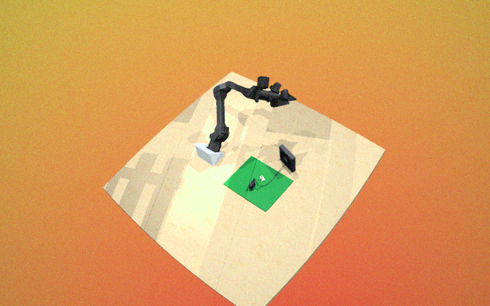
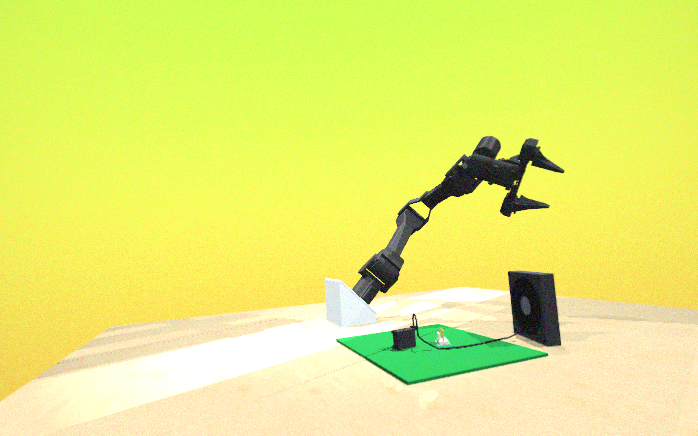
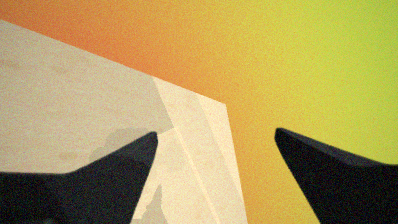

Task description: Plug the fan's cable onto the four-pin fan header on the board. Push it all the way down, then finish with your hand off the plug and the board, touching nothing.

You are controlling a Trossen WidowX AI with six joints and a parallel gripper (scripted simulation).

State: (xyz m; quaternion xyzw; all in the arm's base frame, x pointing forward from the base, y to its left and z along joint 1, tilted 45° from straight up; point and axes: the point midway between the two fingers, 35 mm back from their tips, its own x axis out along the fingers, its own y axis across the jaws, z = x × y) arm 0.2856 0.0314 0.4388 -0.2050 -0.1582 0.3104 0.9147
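The dark fan plug lies 430 mm to the right of my gripper tip, 270 mm below it and 30 mm behind it. Round my gripper tip: green board (390 mm to the right, 300 mm below, 20 mm behind); then black fan (230 mm below, 220 mm to the right, 60 mm ahead); then white four-pin header (360 mm to the right, 290 mm below, 10 mm behind).
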